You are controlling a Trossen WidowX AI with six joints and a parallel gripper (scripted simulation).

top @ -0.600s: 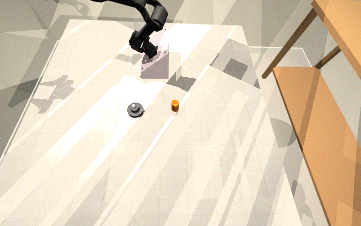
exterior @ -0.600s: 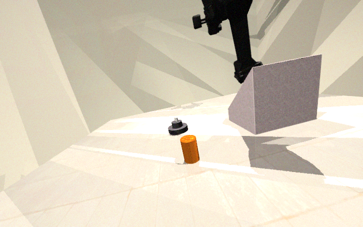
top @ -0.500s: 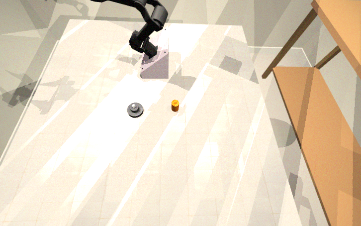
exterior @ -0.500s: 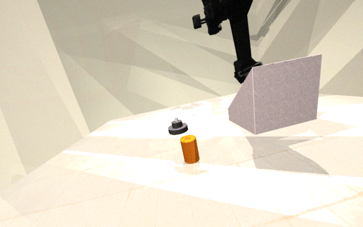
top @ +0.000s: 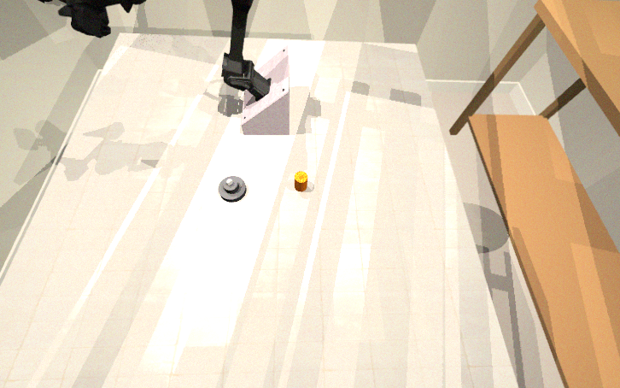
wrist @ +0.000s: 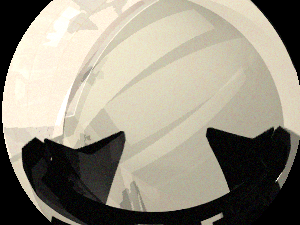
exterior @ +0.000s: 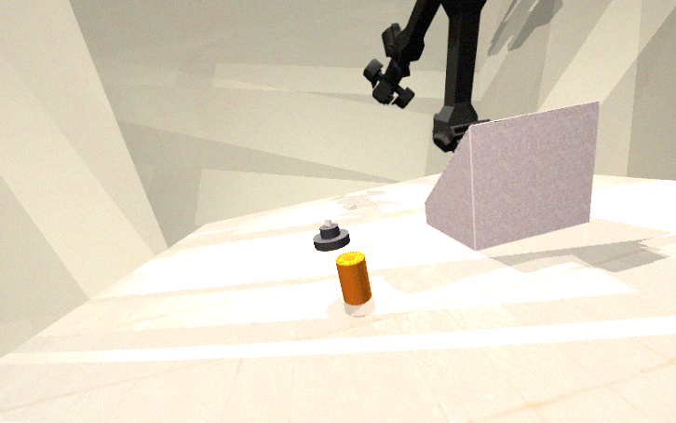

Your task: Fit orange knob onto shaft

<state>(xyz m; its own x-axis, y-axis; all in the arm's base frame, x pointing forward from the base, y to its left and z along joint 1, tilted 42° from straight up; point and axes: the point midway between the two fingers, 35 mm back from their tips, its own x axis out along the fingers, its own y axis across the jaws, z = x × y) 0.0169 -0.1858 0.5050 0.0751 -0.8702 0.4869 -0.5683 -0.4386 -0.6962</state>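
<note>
My gripper tip is 650 mm to the right of the orange knob, 320 mm above it and 250 mm short of it. Also, from my gripper tip: black round pedestal 440 mm to the left, 340 mm below, 280 mm ahead.
</note>
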